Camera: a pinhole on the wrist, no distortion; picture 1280 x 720 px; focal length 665.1 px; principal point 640.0 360.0 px. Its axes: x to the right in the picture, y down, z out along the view. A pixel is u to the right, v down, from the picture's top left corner.
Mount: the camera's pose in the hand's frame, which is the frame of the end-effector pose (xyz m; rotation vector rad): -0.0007 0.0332 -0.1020 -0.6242 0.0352 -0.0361
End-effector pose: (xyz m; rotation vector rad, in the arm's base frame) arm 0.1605 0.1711 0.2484 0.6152 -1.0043 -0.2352
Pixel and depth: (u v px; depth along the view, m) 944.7 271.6 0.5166
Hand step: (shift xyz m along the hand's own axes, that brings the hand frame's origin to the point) 0.2567 0.2685 0.3518
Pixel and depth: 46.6 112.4 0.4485
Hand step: -0.3846 0.1773 0.3681
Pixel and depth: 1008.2 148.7 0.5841
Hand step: 0.3436 0.2092 0.4730
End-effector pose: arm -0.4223 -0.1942 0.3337 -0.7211 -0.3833 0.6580
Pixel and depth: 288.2 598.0 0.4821
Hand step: -0.2303 0.4658 0.1937
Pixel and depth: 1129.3 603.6 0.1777
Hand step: 0.1392 0.1839 0.0011
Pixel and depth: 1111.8 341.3 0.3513
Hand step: 0.2634 0.2191 0.1831
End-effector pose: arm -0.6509 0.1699 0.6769 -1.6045 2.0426 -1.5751
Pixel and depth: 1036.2 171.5 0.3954
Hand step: 0.2493 0.1626 0.2790
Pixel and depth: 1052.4 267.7 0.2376
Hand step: 0.1561 0.1386 0.1067
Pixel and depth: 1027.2 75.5 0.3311
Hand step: 0.2031 0.1030 0.2451
